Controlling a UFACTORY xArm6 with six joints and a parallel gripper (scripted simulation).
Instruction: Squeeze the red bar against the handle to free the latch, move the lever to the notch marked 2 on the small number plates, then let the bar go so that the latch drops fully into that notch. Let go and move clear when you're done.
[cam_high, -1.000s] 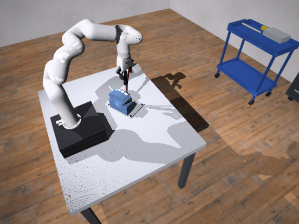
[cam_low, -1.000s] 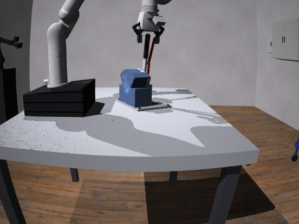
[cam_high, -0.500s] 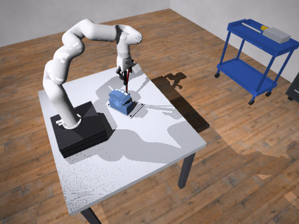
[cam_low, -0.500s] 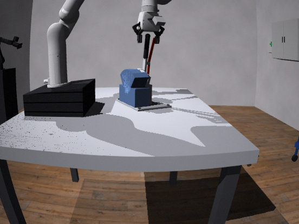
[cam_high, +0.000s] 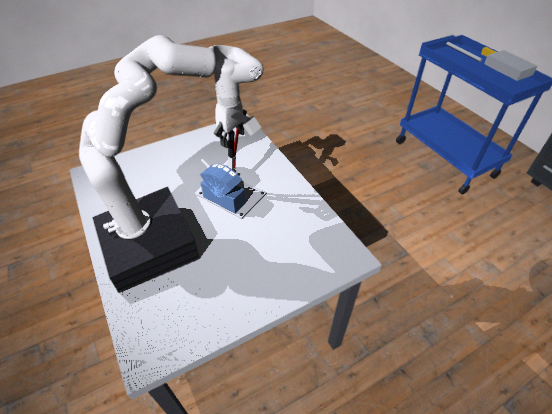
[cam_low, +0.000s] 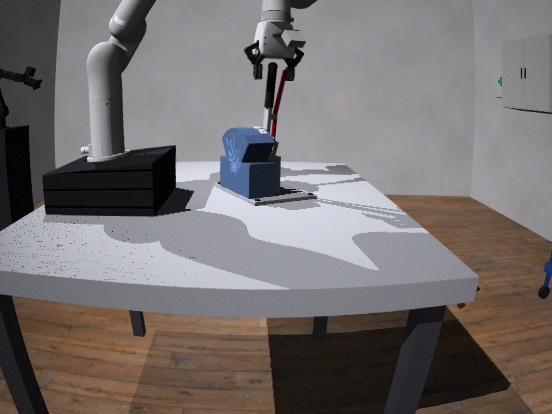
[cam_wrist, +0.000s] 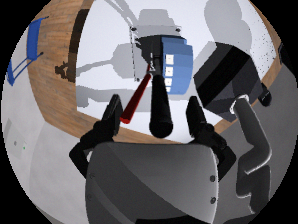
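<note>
Now: the red bar 1 cm ahead of my hand, 2 cm to the left of it and 11 cm below it.
</note>
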